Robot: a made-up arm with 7 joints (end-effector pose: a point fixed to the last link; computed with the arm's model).
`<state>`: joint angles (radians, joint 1 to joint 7).
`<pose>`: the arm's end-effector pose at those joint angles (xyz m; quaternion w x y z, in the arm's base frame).
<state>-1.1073 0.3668 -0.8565 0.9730 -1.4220 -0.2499 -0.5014</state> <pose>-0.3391 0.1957 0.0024 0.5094 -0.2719 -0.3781 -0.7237</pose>
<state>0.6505 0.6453 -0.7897 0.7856 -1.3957 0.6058 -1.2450</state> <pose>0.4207 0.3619 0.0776 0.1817 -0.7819 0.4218 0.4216</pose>
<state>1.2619 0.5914 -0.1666 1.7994 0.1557 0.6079 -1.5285</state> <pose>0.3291 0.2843 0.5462 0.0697 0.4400 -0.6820 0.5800</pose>
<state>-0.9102 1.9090 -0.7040 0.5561 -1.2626 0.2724 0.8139</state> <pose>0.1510 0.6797 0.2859 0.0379 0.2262 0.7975 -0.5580</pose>
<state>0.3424 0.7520 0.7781 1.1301 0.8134 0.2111 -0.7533</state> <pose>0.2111 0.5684 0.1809 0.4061 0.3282 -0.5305 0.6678</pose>
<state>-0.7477 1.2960 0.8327 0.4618 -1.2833 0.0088 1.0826</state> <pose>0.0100 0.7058 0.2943 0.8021 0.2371 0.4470 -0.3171</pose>
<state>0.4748 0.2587 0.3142 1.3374 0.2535 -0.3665 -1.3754</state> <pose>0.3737 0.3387 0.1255 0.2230 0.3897 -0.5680 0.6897</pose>
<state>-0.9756 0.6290 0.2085 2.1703 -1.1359 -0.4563 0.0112</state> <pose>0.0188 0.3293 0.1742 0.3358 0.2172 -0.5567 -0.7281</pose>
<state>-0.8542 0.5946 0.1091 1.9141 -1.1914 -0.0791 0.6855</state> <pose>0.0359 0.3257 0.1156 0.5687 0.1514 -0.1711 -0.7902</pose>
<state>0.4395 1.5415 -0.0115 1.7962 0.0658 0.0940 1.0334</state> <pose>0.2291 0.4492 0.4984 0.5464 0.2971 -0.4090 -0.6678</pose>
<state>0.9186 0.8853 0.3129 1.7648 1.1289 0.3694 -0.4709</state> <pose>0.2587 0.4419 0.4653 0.3061 0.0083 -0.9108 0.2771</pose>
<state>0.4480 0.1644 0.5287 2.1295 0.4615 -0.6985 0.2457</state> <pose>0.2708 0.3331 0.2553 0.1547 -0.1042 0.9797 -0.0733</pose>
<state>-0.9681 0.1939 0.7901 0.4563 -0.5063 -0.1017 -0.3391</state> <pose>-0.4171 0.3441 0.0567 0.8683 0.4511 0.1880 -0.0853</pose>
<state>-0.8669 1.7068 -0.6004 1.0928 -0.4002 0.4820 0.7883</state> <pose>0.1120 0.6042 0.1607 0.5562 0.1982 0.5260 -0.6121</pose>
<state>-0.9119 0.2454 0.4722 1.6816 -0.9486 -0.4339 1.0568</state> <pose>-0.0632 0.3821 0.0818 0.7448 -0.0776 -0.1279 -0.6503</pose>
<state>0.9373 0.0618 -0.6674 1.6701 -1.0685 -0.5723 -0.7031</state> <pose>0.3932 0.0699 0.3772 0.2937 -0.1708 0.9294 0.1444</pose>
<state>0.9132 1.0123 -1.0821 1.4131 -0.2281 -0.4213 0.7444</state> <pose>0.4198 0.3833 0.2876 0.3683 0.0802 -0.4070 -0.8321</pose>
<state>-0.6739 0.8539 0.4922 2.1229 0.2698 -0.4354 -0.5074</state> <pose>0.0993 0.4088 0.1941 0.3804 0.2723 -0.8813 -0.0668</pose>
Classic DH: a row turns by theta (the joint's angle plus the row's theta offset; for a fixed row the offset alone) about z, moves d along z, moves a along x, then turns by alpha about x. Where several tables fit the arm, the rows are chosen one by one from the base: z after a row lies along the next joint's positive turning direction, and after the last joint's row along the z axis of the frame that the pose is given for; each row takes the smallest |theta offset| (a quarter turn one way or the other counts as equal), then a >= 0, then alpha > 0; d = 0 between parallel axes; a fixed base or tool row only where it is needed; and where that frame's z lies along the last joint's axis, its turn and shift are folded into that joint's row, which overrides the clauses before.
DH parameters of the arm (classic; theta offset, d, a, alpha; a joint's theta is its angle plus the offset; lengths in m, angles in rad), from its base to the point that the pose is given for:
base (fixed): 0 0.3728 0.002 1.5708
joint 1: -1.5708 -0.1731 0.0177 -1.5708
joint 2: -1.5708 0.0084 0.0289 1.5708
joint 3: -1.5708 -0.3035 0.0134 -1.5708
joint 4: 0 -0.0215 0.0085 1.5708
joint 5: 0 -0.2826 0.0292 1.5708
joint 6: 1.5708 0.0321 0.0138 1.5708
joint 7: 1.4744 -0.0099 0.0077 1.501
tool (fixed): -1.5889 0.0221 0 0

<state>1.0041 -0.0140 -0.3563 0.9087 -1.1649 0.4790 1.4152</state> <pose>0.5209 0.1137 0.3281 0.7309 0.0870 -0.2611 -0.6246</pose>
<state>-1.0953 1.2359 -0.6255 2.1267 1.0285 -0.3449 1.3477</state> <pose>-0.1025 0.3320 0.0631 0.5155 -0.8257 -0.1858 -0.1340</pose>
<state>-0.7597 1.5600 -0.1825 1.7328 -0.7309 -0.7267 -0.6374</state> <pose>0.1704 0.4634 0.1791 0.2545 0.0059 -0.6293 -0.7343</pose>
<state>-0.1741 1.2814 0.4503 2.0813 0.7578 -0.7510 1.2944</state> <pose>0.2229 0.4316 0.3612 0.0996 -0.1052 -0.6022 -0.7851</pose>
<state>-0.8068 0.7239 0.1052 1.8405 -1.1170 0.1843 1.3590</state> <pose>0.0751 0.3488 0.1110 0.6839 0.0062 0.1401 -0.7159</pose>
